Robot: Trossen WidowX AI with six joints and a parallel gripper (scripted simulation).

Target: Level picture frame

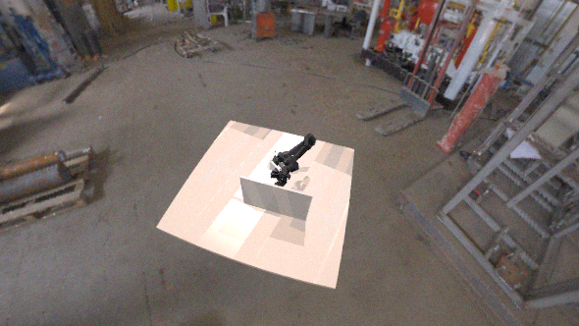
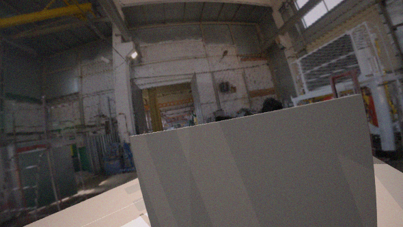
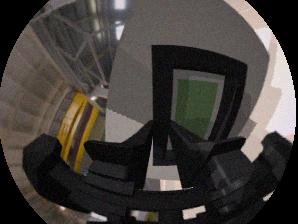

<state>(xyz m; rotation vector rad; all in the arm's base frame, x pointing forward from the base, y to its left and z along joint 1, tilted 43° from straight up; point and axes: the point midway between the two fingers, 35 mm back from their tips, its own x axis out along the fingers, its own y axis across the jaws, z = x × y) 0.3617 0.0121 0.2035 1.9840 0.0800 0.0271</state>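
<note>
The picture frame lies 50 mm below my gripper tip, 20 mm to the right of it and 10 mm ahead of it. The rest, counted from my gripper tip: wall panel 70 mm below, 20 mm ahead, 10 mm to the right.
</note>
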